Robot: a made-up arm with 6 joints.
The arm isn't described. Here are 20 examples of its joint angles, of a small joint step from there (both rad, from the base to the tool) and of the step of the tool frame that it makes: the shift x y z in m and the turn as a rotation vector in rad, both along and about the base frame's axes.
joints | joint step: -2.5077 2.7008 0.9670 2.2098 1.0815 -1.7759 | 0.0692 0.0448 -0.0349 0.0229 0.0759 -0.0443
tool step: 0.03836 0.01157 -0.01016 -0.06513 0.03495 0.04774
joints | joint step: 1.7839 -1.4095 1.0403 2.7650 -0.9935 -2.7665 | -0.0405 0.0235 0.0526 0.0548 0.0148 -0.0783
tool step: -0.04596 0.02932 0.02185 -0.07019 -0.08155 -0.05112
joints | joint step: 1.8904 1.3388 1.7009 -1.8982 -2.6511 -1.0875 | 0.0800 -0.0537 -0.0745 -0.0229 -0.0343 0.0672
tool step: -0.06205 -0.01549 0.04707 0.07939 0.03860 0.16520
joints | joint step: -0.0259 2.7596 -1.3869 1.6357 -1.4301 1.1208 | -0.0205 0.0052 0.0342 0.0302 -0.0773 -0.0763
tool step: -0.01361 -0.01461 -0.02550 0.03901 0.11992 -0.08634
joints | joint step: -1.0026 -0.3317 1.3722 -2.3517 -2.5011 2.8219 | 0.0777 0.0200 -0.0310 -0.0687 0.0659 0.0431
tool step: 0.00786 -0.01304 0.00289 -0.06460 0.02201 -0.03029
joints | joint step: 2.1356 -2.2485 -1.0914 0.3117 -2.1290 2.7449 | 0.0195 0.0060 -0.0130 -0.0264 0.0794 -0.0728
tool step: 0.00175 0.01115 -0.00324 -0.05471 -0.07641 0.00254
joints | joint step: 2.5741 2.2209 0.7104 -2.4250 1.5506 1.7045 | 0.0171 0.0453 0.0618 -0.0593 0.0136 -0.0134
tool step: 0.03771 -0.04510 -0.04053 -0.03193 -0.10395 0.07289
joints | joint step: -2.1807 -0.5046 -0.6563 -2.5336 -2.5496 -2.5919 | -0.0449 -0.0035 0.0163 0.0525 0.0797 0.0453
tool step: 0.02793 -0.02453 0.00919 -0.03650 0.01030 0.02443
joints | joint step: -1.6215 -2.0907 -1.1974 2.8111 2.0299 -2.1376 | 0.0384 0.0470 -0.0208 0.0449 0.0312 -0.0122
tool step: -0.02667 0.03151 0.03482 -0.00701 -0.00562 -0.01174
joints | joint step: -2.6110 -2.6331 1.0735 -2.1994 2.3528 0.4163 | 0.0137 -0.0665 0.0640 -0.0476 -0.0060 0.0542
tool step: -0.04608 -0.01891 -0.02843 -0.08846 -0.01836 -0.01535
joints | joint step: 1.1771 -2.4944 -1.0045 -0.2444 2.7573 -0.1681 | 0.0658 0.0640 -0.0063 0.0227 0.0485 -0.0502
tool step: 0.00925 -0.06140 0.03586 -0.09197 0.06481 0.00169
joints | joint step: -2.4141 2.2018 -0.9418 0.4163 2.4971 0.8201 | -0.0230 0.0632 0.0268 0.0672 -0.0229 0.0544
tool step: 0.01113 0.02929 -0.06342 0.02957 -0.08535 -0.05510
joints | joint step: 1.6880 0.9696 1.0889 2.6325 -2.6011 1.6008 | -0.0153 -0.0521 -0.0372 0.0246 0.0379 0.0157
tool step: 0.01527 -0.00948 0.04537 0.12421 0.02856 -0.01042
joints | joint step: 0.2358 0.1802 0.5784 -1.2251 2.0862 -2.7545 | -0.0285 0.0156 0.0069 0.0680 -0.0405 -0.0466
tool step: 0.02748 -0.00229 -0.01131 0.01418 0.04989 0.07299
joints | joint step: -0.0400 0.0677 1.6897 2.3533 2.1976 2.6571 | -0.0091 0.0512 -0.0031 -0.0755 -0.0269 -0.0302
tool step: 0.04801 0.00317 -0.02418 -0.06226 0.05098 -0.03266
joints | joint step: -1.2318 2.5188 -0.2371 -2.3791 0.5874 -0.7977 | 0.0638 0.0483 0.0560 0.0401 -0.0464 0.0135
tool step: 0.02805 0.08903 -0.06875 0.14610 -0.01123 0.05543
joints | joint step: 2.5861 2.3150 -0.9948 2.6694 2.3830 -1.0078 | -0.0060 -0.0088 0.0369 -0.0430 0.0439 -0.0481
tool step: -0.00372 0.00608 -0.00778 0.01825 0.01909 -0.01517
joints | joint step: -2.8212 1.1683 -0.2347 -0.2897 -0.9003 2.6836 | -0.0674 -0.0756 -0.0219 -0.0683 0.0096 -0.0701
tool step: 0.02836 0.06958 0.07723 0.01998 0.11617 -0.18090
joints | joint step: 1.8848 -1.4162 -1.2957 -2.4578 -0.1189 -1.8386 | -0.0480 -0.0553 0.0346 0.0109 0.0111 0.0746
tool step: -0.05437 -0.00361 -0.05374 0.03634 -0.03823 -0.12012
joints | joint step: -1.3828 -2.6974 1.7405 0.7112 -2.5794 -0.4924 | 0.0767 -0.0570 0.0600 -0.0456 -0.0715 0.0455
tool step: -0.02173 -0.05492 -0.01715 -0.04589 -0.09818 0.05027
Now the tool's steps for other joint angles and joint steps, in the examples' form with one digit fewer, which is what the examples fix.
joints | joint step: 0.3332 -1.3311 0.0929 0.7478 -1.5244 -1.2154 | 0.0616 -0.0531 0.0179 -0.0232 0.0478 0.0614
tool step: 0.0115 -0.0712 -0.0565 0.0089 -0.0404 -0.0179
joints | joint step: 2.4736 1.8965 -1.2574 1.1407 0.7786 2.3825 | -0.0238 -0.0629 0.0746 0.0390 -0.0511 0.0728
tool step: 0.0046 0.0400 0.0547 -0.1078 0.0396 0.0097
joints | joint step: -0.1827 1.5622 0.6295 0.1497 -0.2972 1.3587 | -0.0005 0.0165 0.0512 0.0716 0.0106 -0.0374
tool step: -0.0184 -0.0031 -0.0454 0.0373 0.0745 -0.0291
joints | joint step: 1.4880 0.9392 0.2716 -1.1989 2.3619 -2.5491 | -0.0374 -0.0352 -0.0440 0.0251 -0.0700 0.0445
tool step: 0.0381 -0.0171 0.0489 0.1321 -0.0391 0.0091
